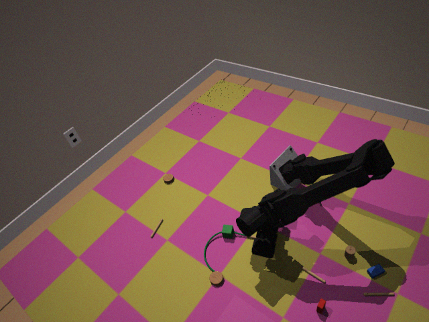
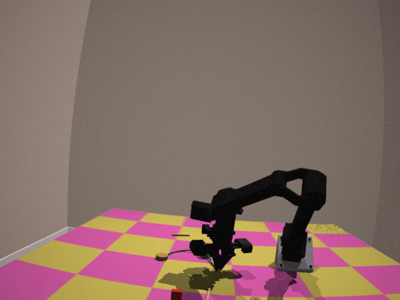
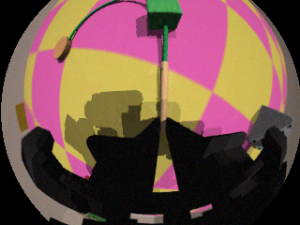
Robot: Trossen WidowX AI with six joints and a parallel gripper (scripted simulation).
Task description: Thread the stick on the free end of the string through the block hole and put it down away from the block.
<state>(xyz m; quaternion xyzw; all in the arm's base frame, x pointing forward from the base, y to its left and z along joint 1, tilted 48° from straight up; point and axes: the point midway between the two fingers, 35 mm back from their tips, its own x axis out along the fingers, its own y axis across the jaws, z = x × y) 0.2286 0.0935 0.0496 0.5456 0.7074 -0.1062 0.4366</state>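
Now: the thin wooden stick 40 mm to the right of my gripper tip, 20 mm ahead of it and 10 mm above it. Also, from my gripper tip: round wooden button: 190 mm ahead, 20 mm to the right, 10 mm above; wooden cylinder: 210 mm to the left, 120 mm behind, 20 mm above; green block: 110 mm to the right, 60 mm ahead, 20 mm above.
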